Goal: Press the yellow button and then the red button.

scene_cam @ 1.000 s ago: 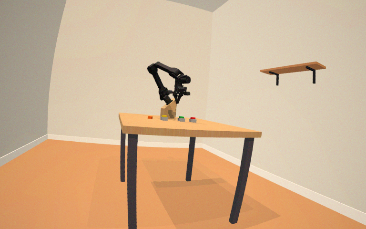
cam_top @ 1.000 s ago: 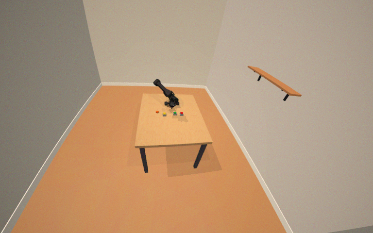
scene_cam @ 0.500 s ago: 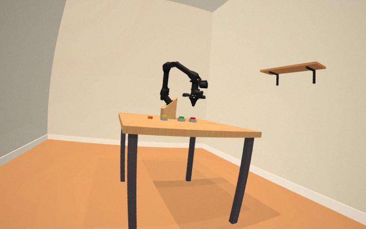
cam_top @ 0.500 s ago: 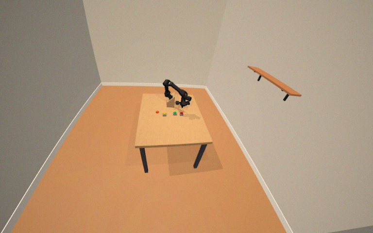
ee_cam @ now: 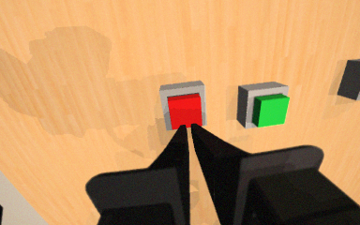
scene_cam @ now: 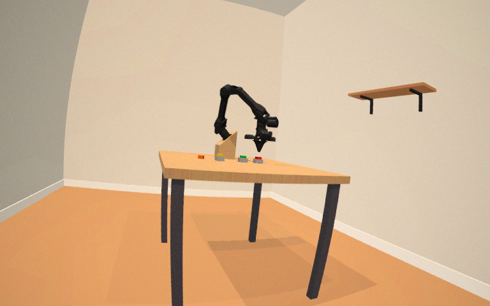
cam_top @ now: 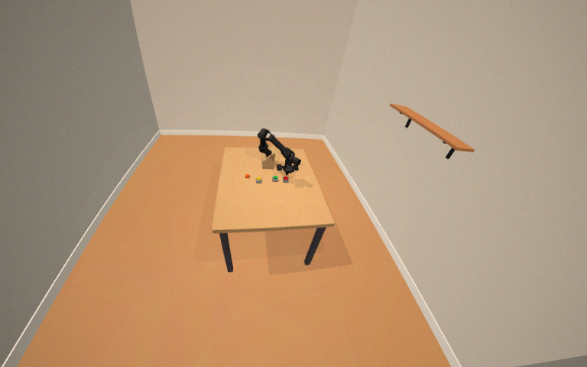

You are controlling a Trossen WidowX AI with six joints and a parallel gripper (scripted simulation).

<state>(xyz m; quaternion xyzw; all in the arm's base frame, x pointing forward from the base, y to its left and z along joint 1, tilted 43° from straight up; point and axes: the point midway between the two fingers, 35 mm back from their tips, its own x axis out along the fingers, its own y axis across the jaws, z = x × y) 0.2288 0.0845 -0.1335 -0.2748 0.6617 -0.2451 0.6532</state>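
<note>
Right now the red button is 40 mm below my gripper tip. The rest, counted from my gripper tip: green button: 100 mm to the right, 40 mm below, 10 mm behind; then yellow button: 250 mm to the right, 40 mm below, 20 mm ahead; then small orange block: 350 mm to the right, 60 mm below, 40 mm behind.
</note>
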